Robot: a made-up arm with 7 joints.
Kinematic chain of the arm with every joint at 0, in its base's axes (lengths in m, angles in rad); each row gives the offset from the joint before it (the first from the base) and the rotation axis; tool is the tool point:
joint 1: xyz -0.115 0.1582 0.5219 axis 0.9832 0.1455 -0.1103
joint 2: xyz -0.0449 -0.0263 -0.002 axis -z
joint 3: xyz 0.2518 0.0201 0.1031 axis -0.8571 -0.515 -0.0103
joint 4: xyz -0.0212 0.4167 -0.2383 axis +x
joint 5: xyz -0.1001 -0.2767 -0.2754 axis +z
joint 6: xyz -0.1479 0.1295 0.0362 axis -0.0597 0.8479 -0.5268
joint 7: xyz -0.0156 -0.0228 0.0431 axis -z
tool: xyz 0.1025 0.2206 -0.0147
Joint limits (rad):
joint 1: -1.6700..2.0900
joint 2: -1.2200..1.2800
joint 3: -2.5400..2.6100
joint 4: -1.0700..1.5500
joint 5: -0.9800..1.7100
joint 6: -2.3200..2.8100
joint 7: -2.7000..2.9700
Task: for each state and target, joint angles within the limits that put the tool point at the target. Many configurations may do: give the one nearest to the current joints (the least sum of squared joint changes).
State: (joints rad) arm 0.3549 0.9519 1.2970 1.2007 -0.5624 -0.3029 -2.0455
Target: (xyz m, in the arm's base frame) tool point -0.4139 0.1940 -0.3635
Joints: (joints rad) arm 0.6373 1.1729 1.4415 1.1743 -0.3361 -0.4572 -2.1273
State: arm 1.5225 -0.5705 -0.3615 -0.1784 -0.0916 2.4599 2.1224
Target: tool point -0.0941 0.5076 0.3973
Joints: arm 1.6665 -0.8721 0.3863 0.0053 0.4010 2.2015 2.0157
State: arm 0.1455 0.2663 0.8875 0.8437 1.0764 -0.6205 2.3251
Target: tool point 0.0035 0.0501 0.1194
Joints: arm 0.2884 0.5859 0.7105 0.3553 1.1421 -1.0834 1.8576
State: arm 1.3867 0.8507 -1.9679 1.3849 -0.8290 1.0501 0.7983
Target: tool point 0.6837 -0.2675 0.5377
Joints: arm 1.5116 1.1517 -1.2826 1.1221 -0.9164 0.8457 0.6818
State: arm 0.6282 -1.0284 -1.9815 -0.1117 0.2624 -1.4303 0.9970
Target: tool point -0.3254 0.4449 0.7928
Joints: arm -0.1282 -0.7916 -1.3119 -0.1179 0.0813 -1.0191 1.5026
